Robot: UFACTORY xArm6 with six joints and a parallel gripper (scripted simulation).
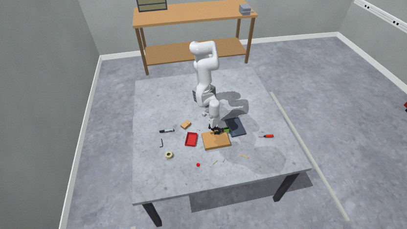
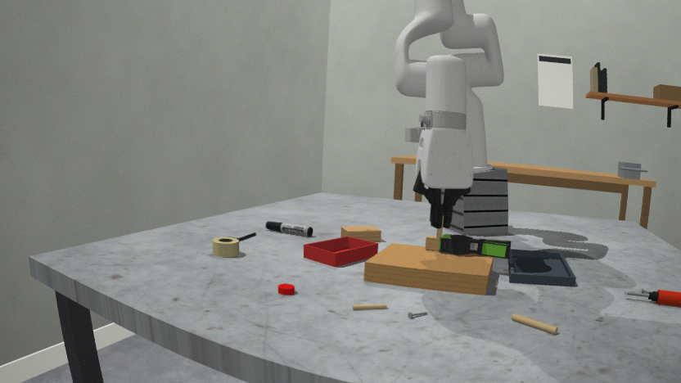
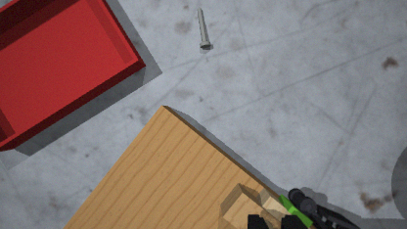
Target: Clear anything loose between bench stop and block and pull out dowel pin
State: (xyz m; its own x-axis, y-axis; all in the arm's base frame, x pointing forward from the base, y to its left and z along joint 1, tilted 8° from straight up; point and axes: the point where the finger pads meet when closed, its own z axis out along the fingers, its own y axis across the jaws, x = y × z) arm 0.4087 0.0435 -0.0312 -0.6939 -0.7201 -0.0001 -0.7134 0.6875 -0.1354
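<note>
My gripper is now 20 mm above the dowel pin. Also, from my hand: red tray 180 mm to the right, 90 mm below, 40 mm ahead; bench board 70 mm below, 50 mm ahead, 10 mm to the left; wooden block 50 mm below.
</note>
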